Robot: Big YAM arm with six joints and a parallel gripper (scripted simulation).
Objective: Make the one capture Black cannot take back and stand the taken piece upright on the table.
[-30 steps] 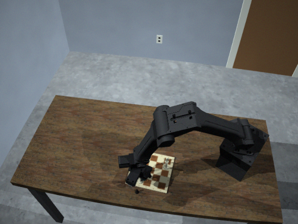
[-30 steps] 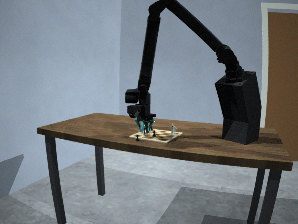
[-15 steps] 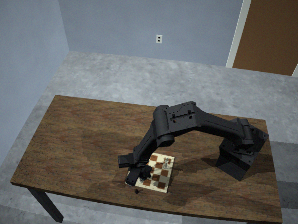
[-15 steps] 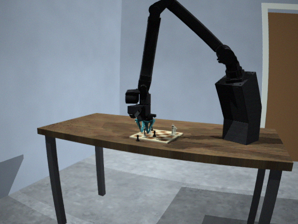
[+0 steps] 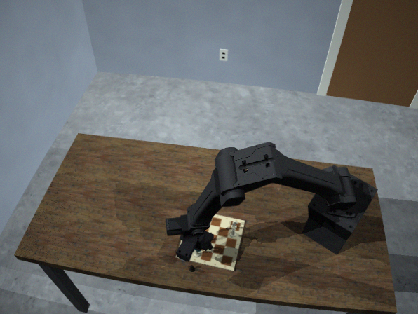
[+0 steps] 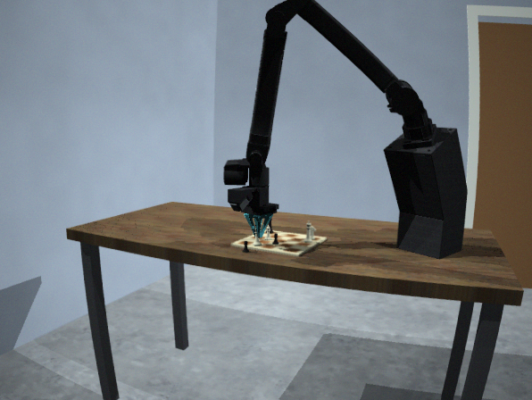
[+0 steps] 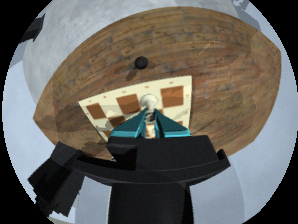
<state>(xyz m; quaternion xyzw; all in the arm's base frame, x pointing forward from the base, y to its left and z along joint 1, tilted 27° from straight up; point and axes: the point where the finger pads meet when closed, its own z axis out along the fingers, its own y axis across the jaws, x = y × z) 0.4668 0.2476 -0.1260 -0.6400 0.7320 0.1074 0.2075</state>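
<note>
My hand is 30 mm past the chessboard, 70 mm to the left of it and 30 mm above it. Round my hand: tall black piece: 60 mm ahead, 140 mm to the right; tall white piece: 100 mm behind, 120 mm to the right.
</note>
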